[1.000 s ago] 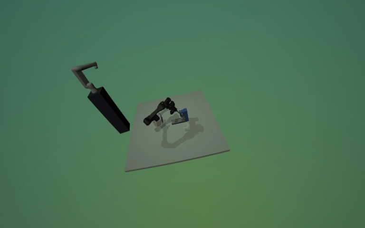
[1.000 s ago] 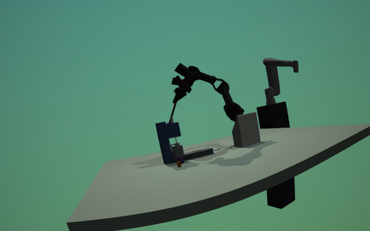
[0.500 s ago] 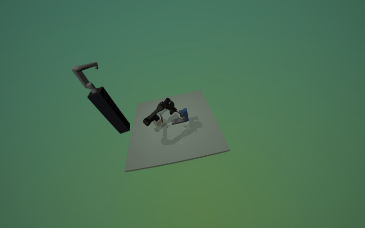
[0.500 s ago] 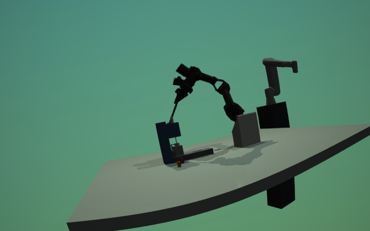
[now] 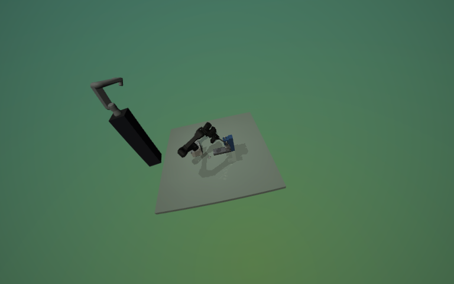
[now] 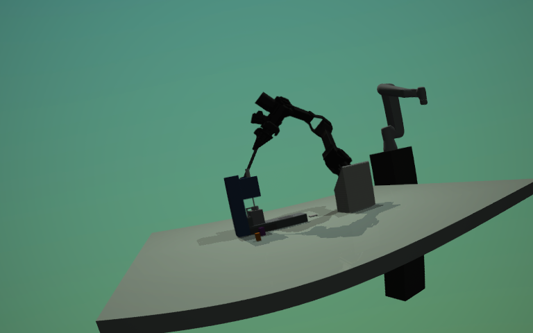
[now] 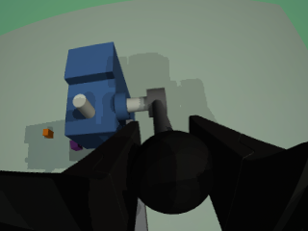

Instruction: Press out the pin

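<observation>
The grey lever is 4 cm below my gripper tip, 2 cm ahead of it and 1 cm to the left of it. The rest, counted from my gripper tip: grey punch: 15 cm below, 7 cm to the left, 7 cm ahead; then orange cube: 29 cm below, 23 cm to the left, 13 cm ahead.
</observation>
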